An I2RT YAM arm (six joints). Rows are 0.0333 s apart.
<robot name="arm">
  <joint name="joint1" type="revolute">
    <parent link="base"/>
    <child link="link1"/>
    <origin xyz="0 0 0.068" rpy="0 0 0"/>
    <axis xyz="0 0 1"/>
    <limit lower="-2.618" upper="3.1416"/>
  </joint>
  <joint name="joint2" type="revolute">
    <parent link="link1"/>
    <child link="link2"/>
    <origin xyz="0.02 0.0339 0.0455" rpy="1.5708 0 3.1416"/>
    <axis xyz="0 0 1"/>
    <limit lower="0" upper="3.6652"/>
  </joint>
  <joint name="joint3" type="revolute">
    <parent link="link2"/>
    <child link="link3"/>
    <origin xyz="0.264 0 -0.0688" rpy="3.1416 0 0"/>
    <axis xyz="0 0 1"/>
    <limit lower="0" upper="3.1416"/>
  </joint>
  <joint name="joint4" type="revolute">
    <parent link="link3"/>
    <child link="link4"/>
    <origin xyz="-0.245 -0.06 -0.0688" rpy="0 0 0"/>
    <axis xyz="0 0 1"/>
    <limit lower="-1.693" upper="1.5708"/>
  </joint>
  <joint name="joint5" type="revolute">
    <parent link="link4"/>
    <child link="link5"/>
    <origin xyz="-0.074 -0.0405 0.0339" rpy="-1.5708 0 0"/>
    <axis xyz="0 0 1"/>
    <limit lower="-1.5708" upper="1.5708"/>
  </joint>
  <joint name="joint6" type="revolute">
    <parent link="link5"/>
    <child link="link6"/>
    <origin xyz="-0.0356 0 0.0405" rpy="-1.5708 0 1.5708"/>
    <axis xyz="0 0 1"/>
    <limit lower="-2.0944" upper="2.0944"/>
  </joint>
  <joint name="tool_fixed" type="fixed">
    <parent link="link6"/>
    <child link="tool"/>
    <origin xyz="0 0 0" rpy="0 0 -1.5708"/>
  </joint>
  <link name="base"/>
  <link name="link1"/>
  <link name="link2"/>
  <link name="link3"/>
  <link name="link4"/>
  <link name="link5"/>
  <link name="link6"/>
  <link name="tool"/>
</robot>
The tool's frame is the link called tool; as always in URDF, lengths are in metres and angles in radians.
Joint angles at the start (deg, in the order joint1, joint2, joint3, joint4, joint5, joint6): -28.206 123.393 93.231 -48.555 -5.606 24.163
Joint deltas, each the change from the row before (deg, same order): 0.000 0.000 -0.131 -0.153 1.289 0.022; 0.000 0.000 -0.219 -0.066 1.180 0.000; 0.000 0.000 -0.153 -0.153 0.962 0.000; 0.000 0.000 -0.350 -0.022 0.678 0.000; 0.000 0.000 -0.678 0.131 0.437 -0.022; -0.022 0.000 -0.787 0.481 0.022 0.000; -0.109 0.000 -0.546 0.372 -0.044 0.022; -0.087 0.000 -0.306 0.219 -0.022 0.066; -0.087 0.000 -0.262 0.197 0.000 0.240
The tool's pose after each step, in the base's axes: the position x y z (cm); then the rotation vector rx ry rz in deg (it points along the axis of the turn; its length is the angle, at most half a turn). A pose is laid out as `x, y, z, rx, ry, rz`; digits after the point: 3 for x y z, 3 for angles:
37.845, -19.993, 15.465, 73.948, 151.701, 5.787
37.740, -20.019, 15.358, 74.272, 151.957, 4.072
37.644, -20.036, 15.280, 74.560, 152.223, 2.674
37.523, -20.018, 15.119, 74.828, 152.545, 1.695
37.340, -19.951, 14.816, 75.106, 153.040, 1.077
37.184, -19.888, 14.478, 75.277, 153.298, 1.059
37.050, -19.903, 14.245, 75.525, 153.366, 1.125
36.967, -19.929, 14.116, 75.767, 153.343, 1.161
36.891, -19.961, 14.005, 76.234, 153.185, 1.183

